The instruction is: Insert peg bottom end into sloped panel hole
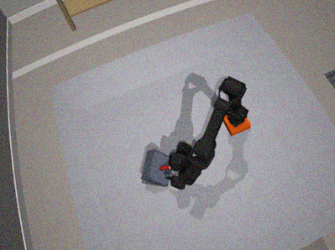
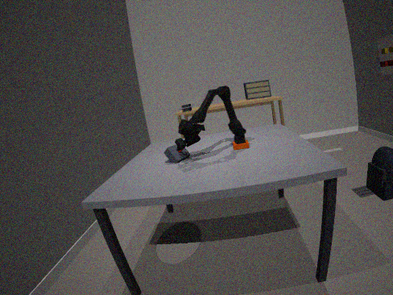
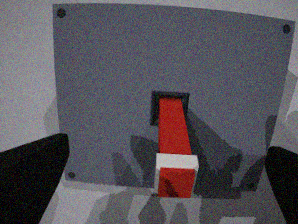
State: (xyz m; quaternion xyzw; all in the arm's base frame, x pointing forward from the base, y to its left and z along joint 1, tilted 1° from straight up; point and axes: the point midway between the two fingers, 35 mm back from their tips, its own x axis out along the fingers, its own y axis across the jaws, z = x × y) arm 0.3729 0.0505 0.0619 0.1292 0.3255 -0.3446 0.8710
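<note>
My gripper tip is right at the square peg. The rest, counted from my gripper tip: grey sloped panel: 4 cm ahead, 4 cm to the right, 4 cm below.
</note>
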